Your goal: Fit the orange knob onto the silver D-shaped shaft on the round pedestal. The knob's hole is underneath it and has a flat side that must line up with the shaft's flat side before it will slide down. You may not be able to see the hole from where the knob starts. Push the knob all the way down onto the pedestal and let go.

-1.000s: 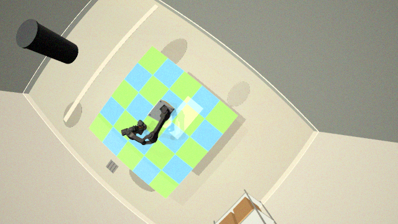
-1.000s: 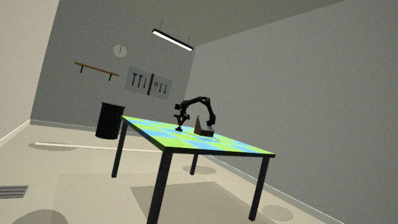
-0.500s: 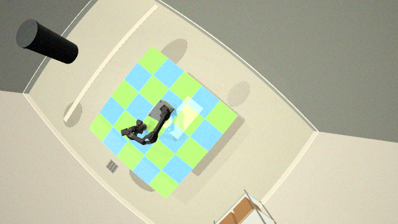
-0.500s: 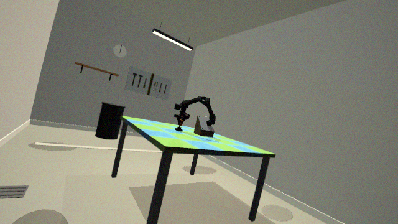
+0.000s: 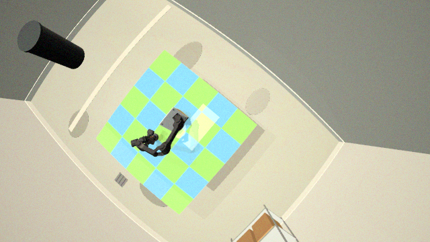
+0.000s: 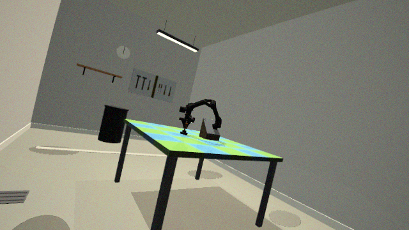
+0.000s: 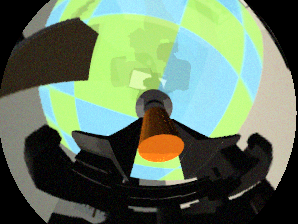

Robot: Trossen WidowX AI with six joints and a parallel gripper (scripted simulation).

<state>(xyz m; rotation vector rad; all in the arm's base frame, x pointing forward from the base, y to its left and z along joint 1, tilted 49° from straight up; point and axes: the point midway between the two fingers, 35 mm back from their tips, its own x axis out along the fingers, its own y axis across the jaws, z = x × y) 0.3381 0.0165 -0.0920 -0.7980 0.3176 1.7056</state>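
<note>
Now: gripper tip 3 cm below the orange knob. The rest, counted from my gripper tip: dark pedestal (4 cm below).
</note>
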